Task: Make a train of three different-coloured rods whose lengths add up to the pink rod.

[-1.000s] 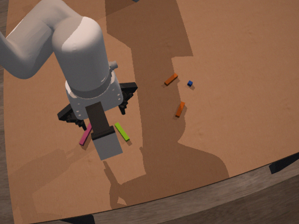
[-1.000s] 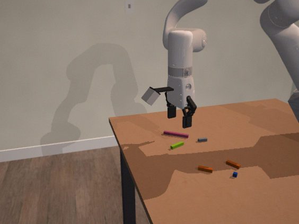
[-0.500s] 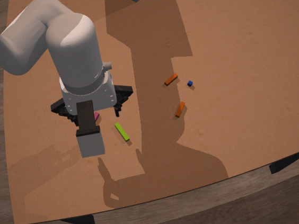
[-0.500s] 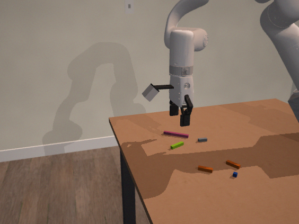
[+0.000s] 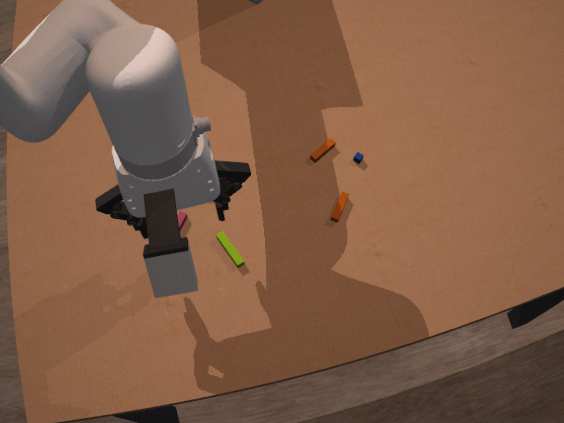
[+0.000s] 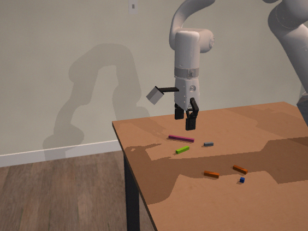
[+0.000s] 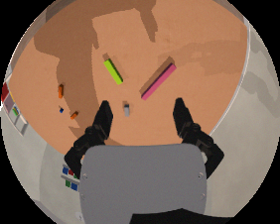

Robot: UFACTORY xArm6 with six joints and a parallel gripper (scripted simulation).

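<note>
The blue rod lies 25 cm to the left of my hand, 8 cm below it and 3 cm behind it. Round my hand: lime rod (8 cm below, 4 cm to the left, 3 cm ahead); then grey rod (8 cm below, 7 cm behind, 5 cm to the left); then pink rod (8 cm below, 3 cm to the right, 1 cm behind).
</note>
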